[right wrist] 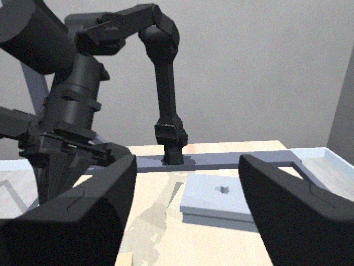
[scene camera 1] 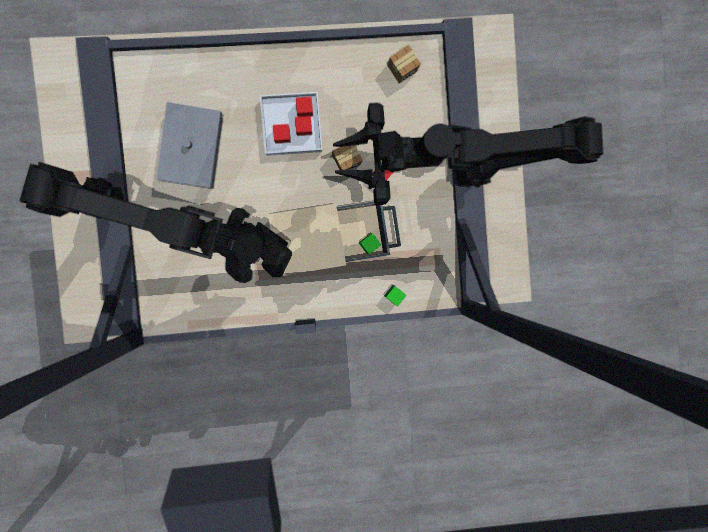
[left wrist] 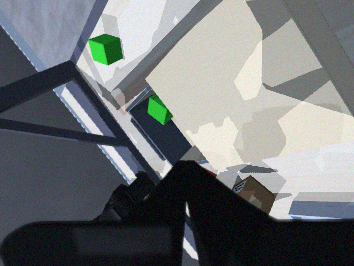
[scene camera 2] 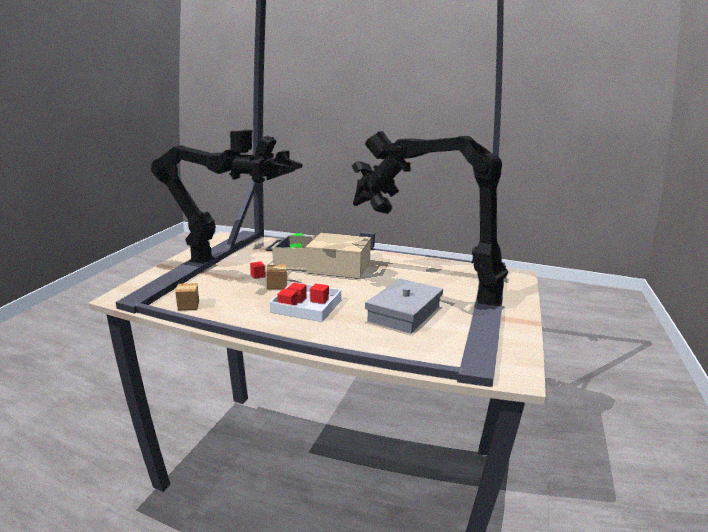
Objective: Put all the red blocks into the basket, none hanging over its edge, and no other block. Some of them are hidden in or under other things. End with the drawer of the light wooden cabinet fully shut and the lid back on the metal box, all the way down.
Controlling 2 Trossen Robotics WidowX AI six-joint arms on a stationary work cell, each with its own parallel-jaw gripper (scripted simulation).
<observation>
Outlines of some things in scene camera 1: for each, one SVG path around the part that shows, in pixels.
My left gripper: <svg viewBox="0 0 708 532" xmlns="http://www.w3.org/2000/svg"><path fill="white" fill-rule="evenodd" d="M225 258L225 270L235 281L246 283L252 280L253 271L250 269L251 264L245 265ZM232 210L226 224L231 224L234 228L258 235L263 245L260 255L263 259L262 267L272 277L282 277L292 256L292 251L287 247L288 242L261 222L258 222L256 227L252 223L245 221L243 223L244 218L249 218L250 216L245 209L235 208Z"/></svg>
My right gripper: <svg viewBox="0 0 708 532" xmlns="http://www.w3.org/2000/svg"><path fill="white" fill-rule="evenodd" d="M369 103L367 111L368 121L365 122L365 127L354 135L333 143L333 147L368 144L368 140L373 140L375 172L373 173L372 169L335 170L335 173L368 184L369 189L375 188L373 190L374 205L385 205L391 199L390 183L385 180L384 170L395 172L415 168L417 163L415 138L402 137L396 131L381 133L385 124L384 106L380 103Z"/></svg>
A grey metal lid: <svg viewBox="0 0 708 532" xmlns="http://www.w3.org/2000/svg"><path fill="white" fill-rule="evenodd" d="M166 102L156 180L212 189L222 112Z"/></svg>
A white basket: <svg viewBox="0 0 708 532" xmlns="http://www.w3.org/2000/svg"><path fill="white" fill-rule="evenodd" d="M317 92L260 96L265 154L267 156L322 152ZM273 124L289 125L290 143L274 142ZM311 96L313 116L311 116L312 135L297 136L295 117L298 116L296 97Z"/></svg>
A light wooden cabinet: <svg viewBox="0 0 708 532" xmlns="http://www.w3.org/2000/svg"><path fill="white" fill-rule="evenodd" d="M395 206L383 207L383 205L374 205L373 201L336 207L336 204L268 214L271 231L287 241L287 247L292 251L292 257L283 276L345 266L346 262L390 255L389 248L401 246ZM373 233L381 246L372 253L366 254L359 242ZM385 210L392 210L397 244L389 245L384 217Z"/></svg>
</observation>
